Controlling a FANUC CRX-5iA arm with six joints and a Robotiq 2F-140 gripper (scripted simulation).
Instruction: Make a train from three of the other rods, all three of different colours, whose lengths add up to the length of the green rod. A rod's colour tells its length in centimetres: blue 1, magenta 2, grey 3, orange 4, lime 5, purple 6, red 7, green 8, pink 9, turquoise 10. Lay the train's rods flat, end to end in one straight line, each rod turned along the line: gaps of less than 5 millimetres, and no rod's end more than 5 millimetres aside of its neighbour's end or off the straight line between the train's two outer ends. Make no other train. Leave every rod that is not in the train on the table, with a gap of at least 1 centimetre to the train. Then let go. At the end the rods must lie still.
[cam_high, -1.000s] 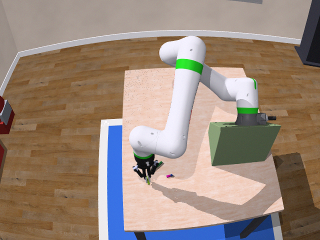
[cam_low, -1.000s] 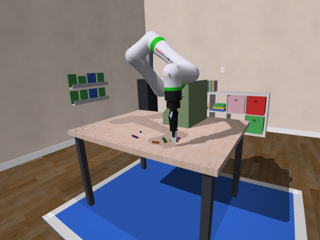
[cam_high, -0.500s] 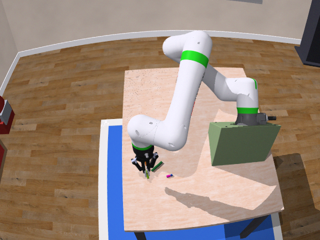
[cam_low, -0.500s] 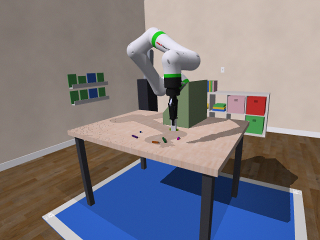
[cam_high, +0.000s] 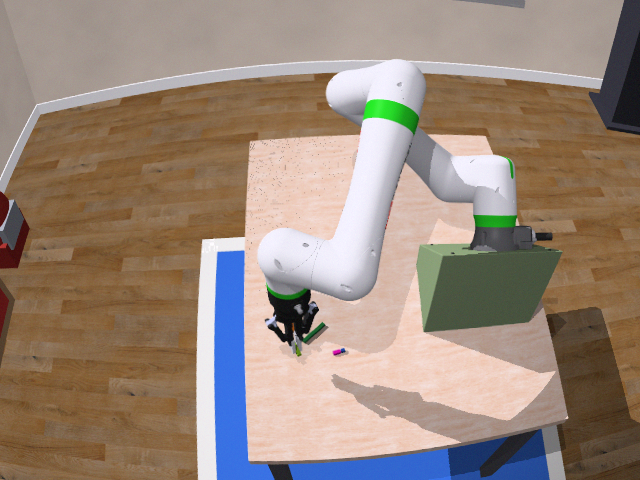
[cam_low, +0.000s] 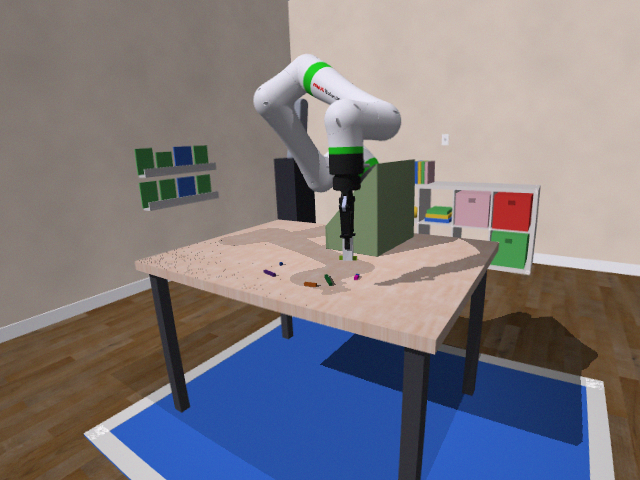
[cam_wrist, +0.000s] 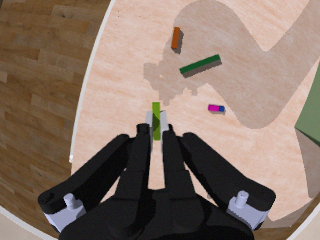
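Right now the magenta rod is 10 cm behind my hand, 5 cm to the right of it and 13 cm below it. From my hand the other things lie so: lime rod 3 cm below; then orange rod 3 cm ahead, 13 cm to the right, 13 cm below; then green rod 4 cm behind, 11 cm to the right, 13 cm below.
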